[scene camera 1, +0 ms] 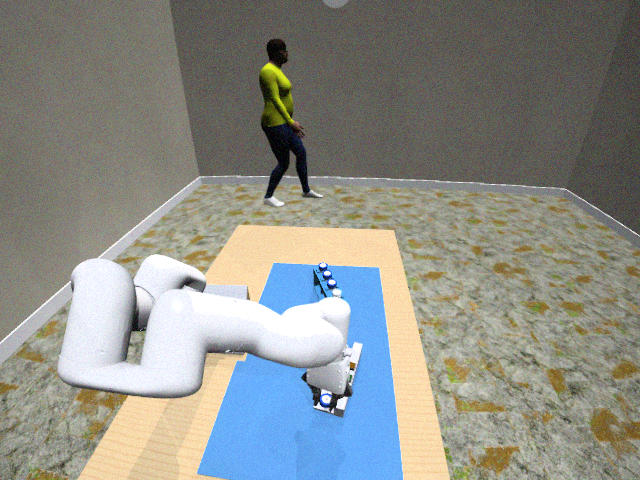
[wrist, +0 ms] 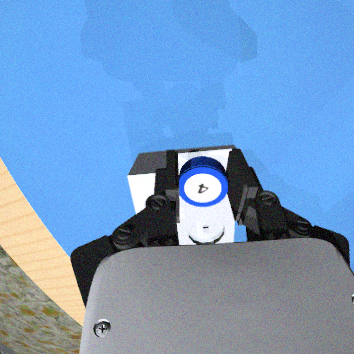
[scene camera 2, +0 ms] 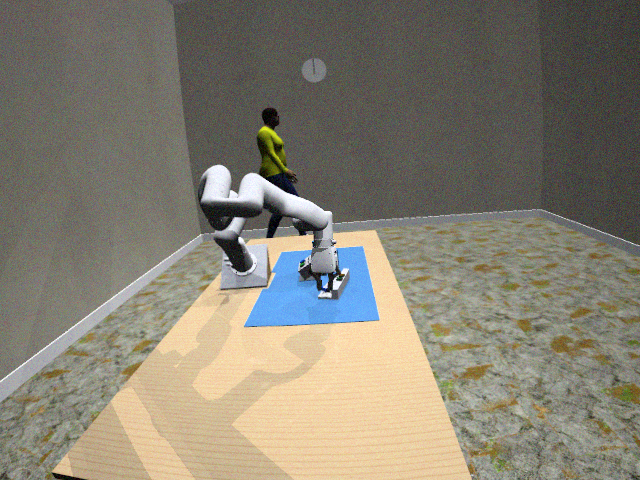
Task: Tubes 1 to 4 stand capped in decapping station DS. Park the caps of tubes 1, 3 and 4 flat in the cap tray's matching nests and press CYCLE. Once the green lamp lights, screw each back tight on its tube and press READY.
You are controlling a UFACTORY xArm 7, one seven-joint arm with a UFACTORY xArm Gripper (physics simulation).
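Frame: origin at the arm's base, x left, y back, z up, level; metres.
Seen in the pictures: gripper, fingertip midpoint: (scene camera 1: 324, 405) (wrist: 201, 165) (scene camera 2: 324, 290); arm's base, link origin: (scene camera 2: 243, 264).
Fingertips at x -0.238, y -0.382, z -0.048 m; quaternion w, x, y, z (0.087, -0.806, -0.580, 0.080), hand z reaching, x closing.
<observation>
Pixels of each thing's middle, then the offset from my fingertips to it. Level surfaces: height alone.
- cap marked 4, body centre: (wrist: 202, 181) (scene camera 1: 326, 400) dy -0.003, dx +0.010, dz +0.005 m
- long white tray block, body centre: (wrist: 195, 262) (scene camera 1: 339, 373) (scene camera 2: 334, 282) dy -0.036, dx +0.103, dz -0.009 m
- round nest, body centre: (wrist: 205, 228) dy -0.017, dx +0.081, dz -0.030 m
- dark teal station, body centre: (scene camera 1: 329, 292) dy +0.013, dx +0.423, dz +0.015 m
- plain white top, surface height: dz +0.083 m
- blue mat, surface height: dz -0.036 m
- wooden table, surface height: dz -0.039 m
My gripper (scene camera 1: 325, 399) (scene camera 2: 324, 290) (wrist: 201, 165) is shut on the cap marked 4 (wrist: 202, 188), white-topped with a blue rim. The cap sits low over the near end of the long white tray block (scene camera 1: 356, 352) (scene camera 2: 338, 290) (wrist: 142, 191). The cap hides the spot beneath it, so I cannot tell whether it touches the nest. A round nest (wrist: 206, 233) shows beside it in the wrist view. Further back stands the dark teal station (scene camera 1: 318, 281) (scene camera 2: 305, 274). Three blue-rimmed caps (scene camera 1: 323, 266) (scene camera 1: 327, 274) (scene camera 1: 331, 283) top its row, then a plain white top (scene camera 1: 336, 292), partly behind the arm.
A blue mat (scene camera 1: 289, 413) (scene camera 2: 289, 310) (wrist: 60, 100) lies under the station and tray on the wooden table (scene camera 1: 315, 242) (scene camera 2: 310, 392). The arm's grey base (scene camera 2: 242, 281) stands left of the mat. A person in a yellow top (scene camera 1: 276, 95) (scene camera 2: 270, 152) is beyond the table.
</observation>
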